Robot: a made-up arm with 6 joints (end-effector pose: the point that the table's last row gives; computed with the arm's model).
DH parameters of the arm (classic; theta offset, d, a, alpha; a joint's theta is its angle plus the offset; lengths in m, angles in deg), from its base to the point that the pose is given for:
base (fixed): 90 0.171 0 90
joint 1: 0 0.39 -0.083 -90
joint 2: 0 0.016 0.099 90
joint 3: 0 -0.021 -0.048 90
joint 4: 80.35 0 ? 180
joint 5: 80.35 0.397 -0.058 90
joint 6: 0 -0.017 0.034 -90
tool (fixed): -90 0.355 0 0
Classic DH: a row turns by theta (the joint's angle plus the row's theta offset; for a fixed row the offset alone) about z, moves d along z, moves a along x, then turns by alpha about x.
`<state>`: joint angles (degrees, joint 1 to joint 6).
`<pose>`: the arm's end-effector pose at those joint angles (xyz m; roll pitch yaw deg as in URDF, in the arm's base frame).
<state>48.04 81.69 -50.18 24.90 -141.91 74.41</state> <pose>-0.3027 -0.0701 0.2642 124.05 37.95 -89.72</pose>
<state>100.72 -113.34 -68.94 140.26 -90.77 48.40</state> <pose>0.9992 -0.1050 -0.3756 170.71 -36.41 51.07</pose>
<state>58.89 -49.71 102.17 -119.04 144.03 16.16</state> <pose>-0.2349 -0.1089 -0.1642 -116.92 17.86 85.08</pose>
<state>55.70 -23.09 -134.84 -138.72 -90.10 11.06</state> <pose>0.6119 0.7014 0.3734 -58.28 66.36 2.74</pose>
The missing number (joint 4, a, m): 0.1014
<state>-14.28 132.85 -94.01 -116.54 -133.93 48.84</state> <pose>-0.0477 -0.6678 0.5676 -35.40 -6.88 132.00</pose>
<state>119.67 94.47 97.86 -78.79 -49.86 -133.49</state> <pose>0.4541 -0.0729 -0.0969 145.62 -31.70 -90.15</pose>
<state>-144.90 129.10 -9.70 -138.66 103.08 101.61</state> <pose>0.3931 0.7453 0.2873 -38.29 13.00 -3.65</pose>
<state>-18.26 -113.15 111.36 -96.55 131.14 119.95</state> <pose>0.2867 0.3642 0.2854 -22.66 54.57 27.91</pose>
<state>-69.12 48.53 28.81 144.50 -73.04 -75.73</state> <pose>0.5465 0.0191 0.7843 -26.01 -19.23 168.48</pose>
